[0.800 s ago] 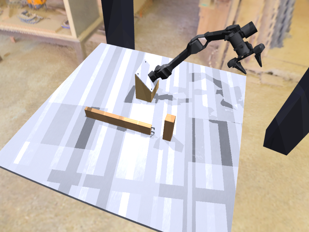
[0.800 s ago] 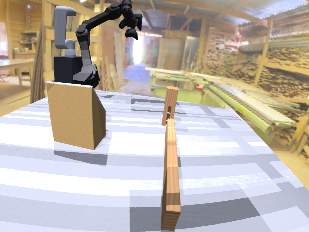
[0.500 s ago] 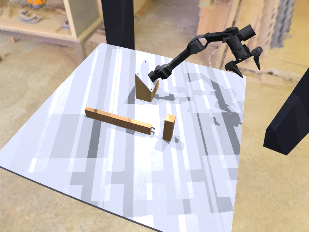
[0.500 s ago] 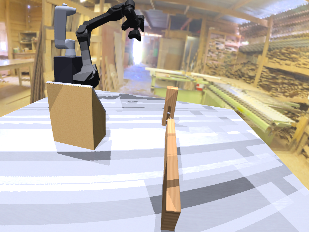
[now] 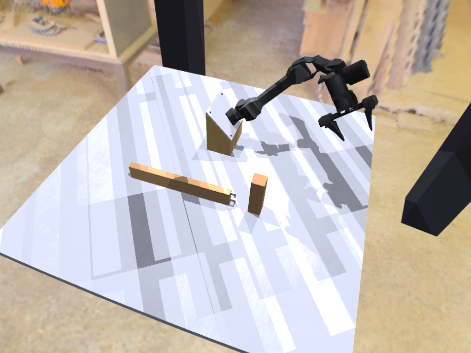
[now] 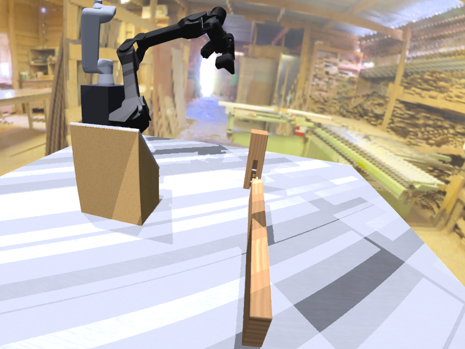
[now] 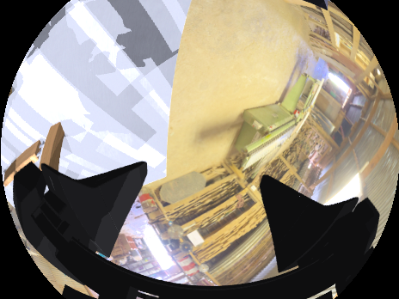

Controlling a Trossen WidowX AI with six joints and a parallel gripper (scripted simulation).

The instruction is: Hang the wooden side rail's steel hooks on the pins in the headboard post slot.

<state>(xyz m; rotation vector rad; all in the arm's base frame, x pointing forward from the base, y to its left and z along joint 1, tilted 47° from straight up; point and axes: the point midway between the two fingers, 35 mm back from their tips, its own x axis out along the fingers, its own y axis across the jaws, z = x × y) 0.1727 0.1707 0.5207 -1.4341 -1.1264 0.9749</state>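
Now: the headboard post 290 mm below my gripper tip, 260 mm to the right of it and 160 mm ahead of it.
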